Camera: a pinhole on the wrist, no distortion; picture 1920 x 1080 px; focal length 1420.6 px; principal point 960.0 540.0 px. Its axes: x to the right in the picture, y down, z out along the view. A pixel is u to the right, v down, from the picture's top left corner.
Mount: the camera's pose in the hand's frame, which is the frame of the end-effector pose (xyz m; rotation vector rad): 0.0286 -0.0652 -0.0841 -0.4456 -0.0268 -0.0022
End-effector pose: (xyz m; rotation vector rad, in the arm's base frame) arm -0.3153 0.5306 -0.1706 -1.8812 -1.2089 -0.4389
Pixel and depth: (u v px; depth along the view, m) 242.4 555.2 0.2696
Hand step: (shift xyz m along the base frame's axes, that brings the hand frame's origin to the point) -0.0298 0.0469 -0.1913
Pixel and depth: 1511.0 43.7 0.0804
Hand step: -0.0214 0.0446 0.0630
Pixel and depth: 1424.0 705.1 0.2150
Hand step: 0.0739 0.1249 -0.0203
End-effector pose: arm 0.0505 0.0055 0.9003 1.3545 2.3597 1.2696
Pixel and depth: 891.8 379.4 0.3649
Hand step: 0.1628 0.1713 -0.1264
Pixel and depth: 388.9 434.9 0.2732
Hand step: 0.1558 0.0413 -0.1060
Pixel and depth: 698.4 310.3 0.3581
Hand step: 0.1792 0.1299 -0.1525
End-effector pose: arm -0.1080 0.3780 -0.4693 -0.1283 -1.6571 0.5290
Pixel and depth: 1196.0 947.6 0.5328
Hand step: -0.4033 0.2196 -0.0505
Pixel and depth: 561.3 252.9 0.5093
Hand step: -0.3920 -0.1052 -0.1684
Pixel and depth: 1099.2 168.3 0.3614
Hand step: -0.2829 -0.0499 0.0286
